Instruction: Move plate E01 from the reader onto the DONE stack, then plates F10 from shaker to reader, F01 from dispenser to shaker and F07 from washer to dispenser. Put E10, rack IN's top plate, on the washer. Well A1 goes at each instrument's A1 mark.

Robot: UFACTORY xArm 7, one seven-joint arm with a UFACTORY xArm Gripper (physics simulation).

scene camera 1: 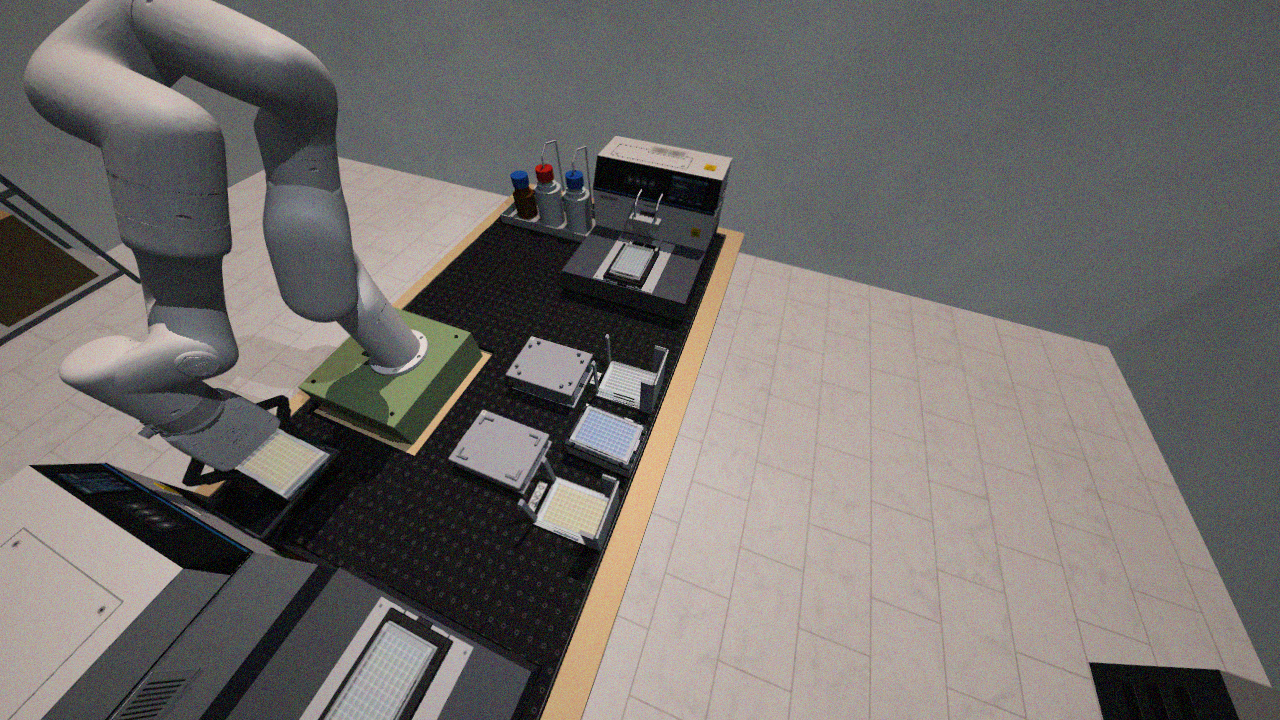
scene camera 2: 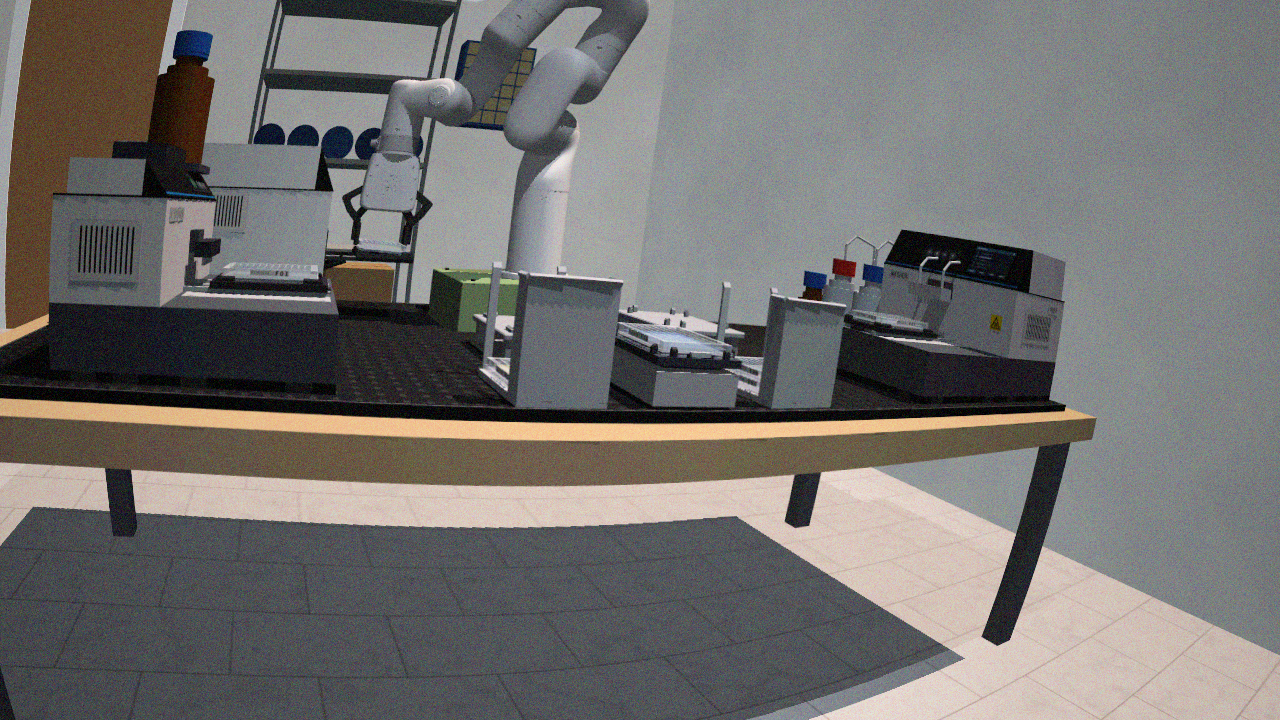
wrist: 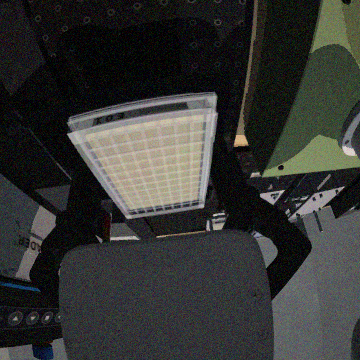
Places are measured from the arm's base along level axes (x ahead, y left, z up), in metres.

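Pixels of known places: gripper, fingertip midpoint: (scene camera 1: 275, 457) (scene camera 2: 379, 246) (wrist: 150, 156); arm's base, origin of the base link: (scene camera 1: 400, 353).
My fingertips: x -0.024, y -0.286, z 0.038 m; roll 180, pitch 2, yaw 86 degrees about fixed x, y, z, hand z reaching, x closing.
For each thing: its top centre in the pictures, then the offset to it from my fingertips. "spot": a spot on its surface instead. Level surfaces: height alone.
- plate E01, middle of its top: (wrist: 155, 185) (scene camera 2: 381, 240) (scene camera 1: 278, 459) 0.020 m ahead, 0.001 m right, 0.012 m up
- black table mat, its level: 0.115 m down
- reader, surface spot: (scene camera 1: 125, 503) spot: 0.005 m back, 0.123 m right, 0.127 m up
- blue-tinted plate, middle of its top: (scene camera 2: 672, 333) (scene camera 1: 606, 432) 0.540 m ahead, 0.250 m left, 0.046 m down
- cream plate, middle of its top: (scene camera 1: 576, 509) (wrist: 220, 228) 0.530 m ahead, 0.101 m left, 0.093 m down
- far rack, middle of its top: (scene camera 2: 783, 292) (scene camera 1: 630, 356) (wrist: 303, 239) 0.541 m ahead, 0.404 m left, 0.013 m up
My gripper (scene camera 1: 266, 455) (scene camera 2: 379, 243) (wrist: 150, 156) is shut on plate E01 (scene camera 1: 285, 463) (scene camera 2: 376, 247) (wrist: 150, 157), a clear plate with cream wells. It holds the plate level, a little above the black table mat (scene camera 1: 420, 537), between the reader (scene camera 1: 125, 503) and the arm's green base (scene camera 1: 407, 380). A blue-tinted plate (scene camera 1: 606, 436) (scene camera 2: 670, 342) sits on the shaker. A plate (scene camera 1: 385, 673) (scene camera 2: 259, 270) lies on the dispenser stage. A plate (scene camera 1: 630, 262) lies on the washer (scene camera 1: 662, 179) (scene camera 2: 985, 295).
Two open racks stand by the right table edge. The near rack (scene camera 2: 567, 340) holds a cream plate (scene camera 1: 573, 510) and the far rack (scene camera 1: 660, 362) (scene camera 2: 800, 349) a white one (scene camera 1: 623, 383). Two grey square platforms (scene camera 1: 550, 367) (scene camera 1: 499, 447) lie mid-table. Bottles (scene camera 1: 546, 196) stand beside the washer.
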